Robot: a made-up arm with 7 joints. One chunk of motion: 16 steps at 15 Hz.
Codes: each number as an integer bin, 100 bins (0 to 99) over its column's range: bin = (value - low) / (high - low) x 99, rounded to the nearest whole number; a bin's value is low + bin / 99 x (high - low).
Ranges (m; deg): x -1.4..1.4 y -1.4..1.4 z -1.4..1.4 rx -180..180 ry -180..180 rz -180..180
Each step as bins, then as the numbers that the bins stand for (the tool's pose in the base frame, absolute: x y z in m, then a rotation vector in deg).
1 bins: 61 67 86 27 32 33
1 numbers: 0.3253 0.4949 1.0323 -81.82 -63.64 -60.00
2 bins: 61 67 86 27 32 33
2 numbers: 0.3253 0.4949 1.0323 -81.82 -63.64 -60.00
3 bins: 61 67 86 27 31 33
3 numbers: 0.3253 0.4949 1.0323 -81.82 -67.27 -60.00
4 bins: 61 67 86 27 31 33
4 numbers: 0.3253 0.4949 1.0323 -81.82 -67.27 -60.00
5 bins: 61 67 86 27 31 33
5 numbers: 0.3253 0.4949 1.0323 -81.82 -67.27 -60.00
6 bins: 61 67 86 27 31 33
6 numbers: 0.3253 0.4949 1.0323 -81.82 -67.27 -60.00
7 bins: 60 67 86 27 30 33
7 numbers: 0.2970 0.4949 1.0323 -81.82 -70.91 -60.00
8 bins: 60 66 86 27 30 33
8 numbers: 0.2970 0.4667 1.0323 -81.82 -70.91 -60.00
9 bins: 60 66 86 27 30 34
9 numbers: 0.2970 0.4667 1.0323 -81.82 -70.91 -56.36
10 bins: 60 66 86 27 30 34
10 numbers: 0.2970 0.4667 1.0323 -81.82 -70.91 -56.36
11 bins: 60 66 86 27 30 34
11 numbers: 0.2970 0.4667 1.0323 -81.82 -70.91 -56.36
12 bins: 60 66 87 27 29 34
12 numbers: 0.2970 0.4667 1.0606 -81.82 -74.55 -56.36
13 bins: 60 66 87 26 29 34
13 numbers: 0.2970 0.4667 1.0606 -85.45 -74.55 -56.36
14 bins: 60 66 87 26 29 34
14 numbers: 0.2970 0.4667 1.0606 -85.45 -74.55 -56.36
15 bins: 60 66 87 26 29 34
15 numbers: 0.2970 0.4667 1.0606 -85.45 -74.55 -56.36
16 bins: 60 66 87 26 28 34
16 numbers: 0.2970 0.4667 1.0606 -85.45 -78.18 -56.36
